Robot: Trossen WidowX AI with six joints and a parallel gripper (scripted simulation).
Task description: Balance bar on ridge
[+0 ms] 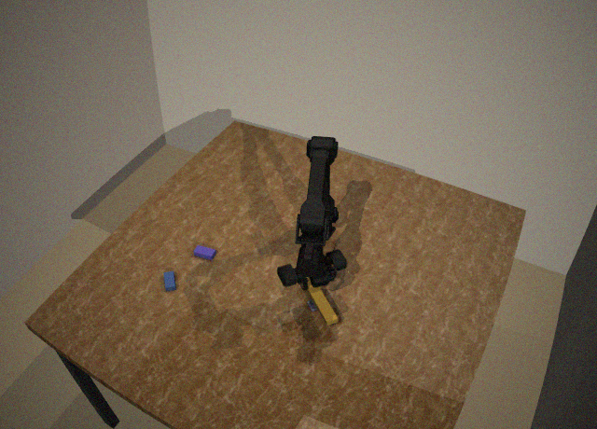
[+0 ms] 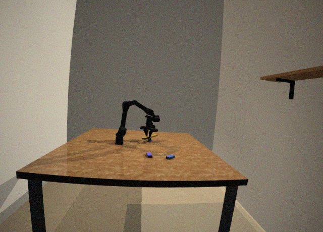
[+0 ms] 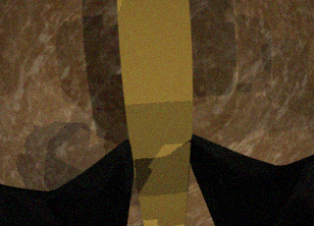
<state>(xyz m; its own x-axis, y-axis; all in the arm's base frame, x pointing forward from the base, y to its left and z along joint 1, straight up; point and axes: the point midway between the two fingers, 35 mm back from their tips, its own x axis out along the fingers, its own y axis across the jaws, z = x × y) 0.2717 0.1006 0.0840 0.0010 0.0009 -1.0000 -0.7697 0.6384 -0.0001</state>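
Now: gripper tip 2 cm to the right of the yellow bar and 2 cm short of it. Also, from my gripper tip: blue block: 41 cm to the right, 16 cm ahead, 4 cm below; then purple block: 39 cm to the right, 4 cm below.
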